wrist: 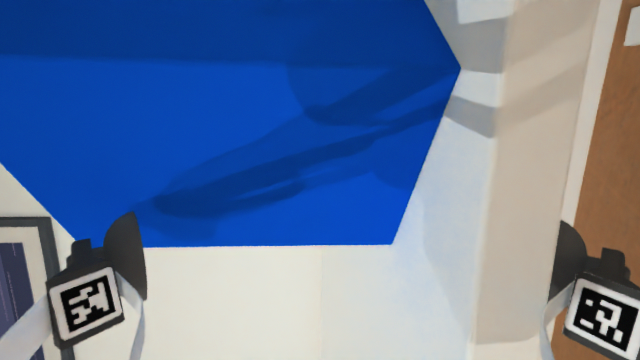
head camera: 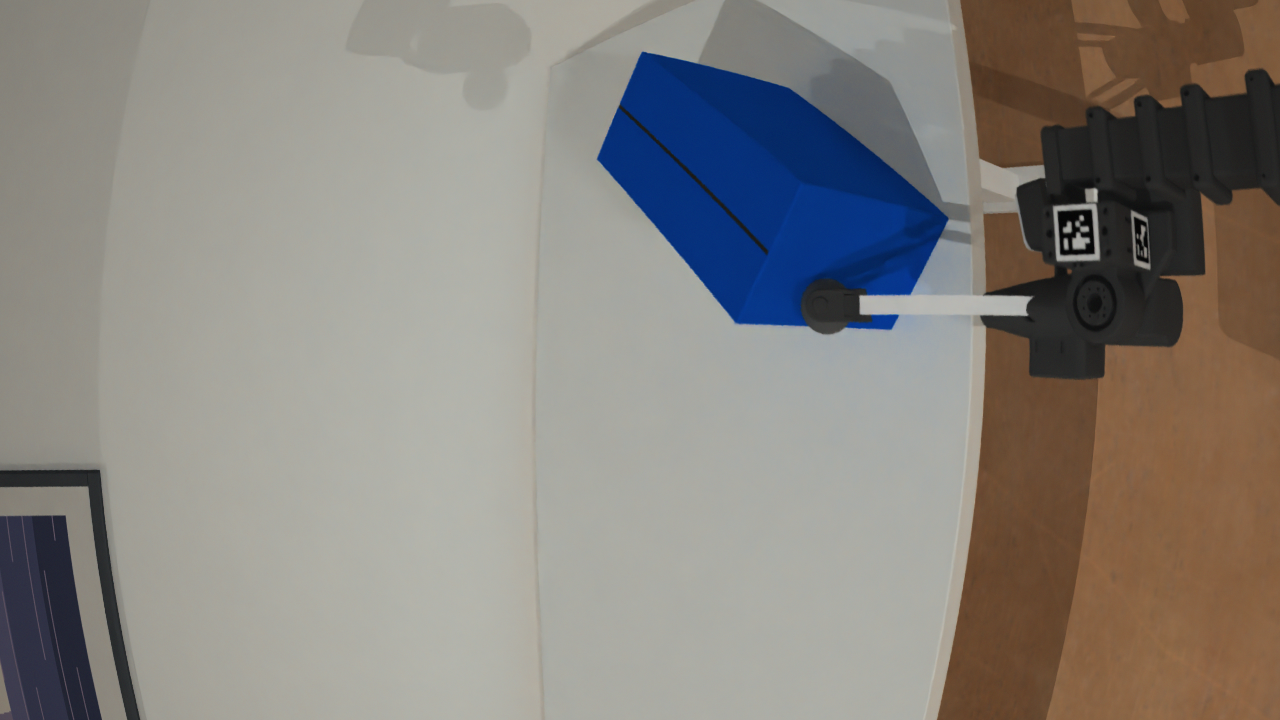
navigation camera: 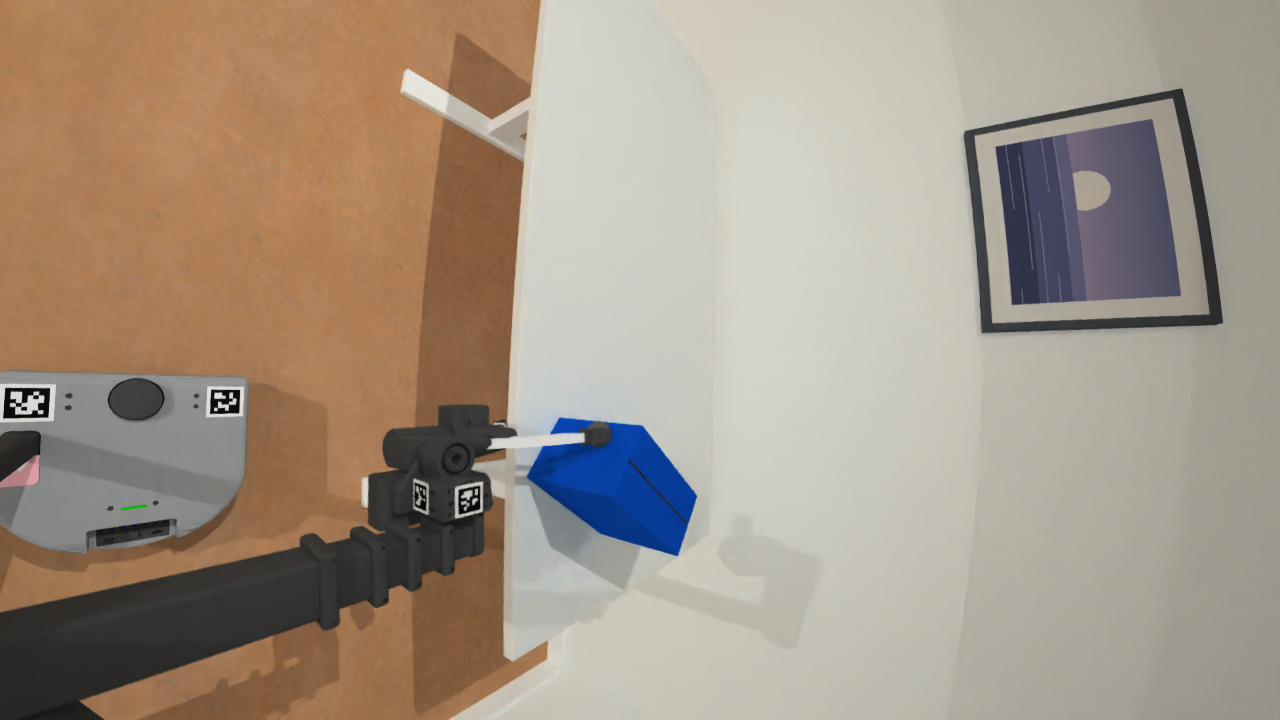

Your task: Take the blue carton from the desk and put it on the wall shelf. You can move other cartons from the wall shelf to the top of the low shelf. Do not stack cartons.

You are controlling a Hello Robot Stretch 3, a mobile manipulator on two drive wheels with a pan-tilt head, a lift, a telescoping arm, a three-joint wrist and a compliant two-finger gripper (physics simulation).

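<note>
The blue carton [head camera: 760, 161] [navigation camera: 617, 501] [wrist: 200, 100] stands on the white desk [head camera: 760, 492] [navigation camera: 626, 223] [wrist: 390, 300], turned at an angle to the desk's front edge. My gripper [head camera: 908, 305] [navigation camera: 547, 438] [wrist: 336, 245] is open wide, with nothing between its fingers. In the head view one fingertip overlaps the carton's near corner region; the other is hidden by the wrist near the desk edge. In the wrist view the carton lies above and beyond the fingertips, and the right one shows against the desk's edge and floor. The wall shelf and low shelf do not show.
A framed picture [head camera: 35, 608] [navigation camera: 1087, 214] [wrist: 15, 290] hangs on the wall behind the desk. White desk legs [navigation camera: 456, 111] stand on the brown floor [navigation camera: 223, 223]. My grey base [navigation camera: 170, 456] is at the left of the navigation view, and my arm [navigation camera: 205, 591] reaches toward the desk.
</note>
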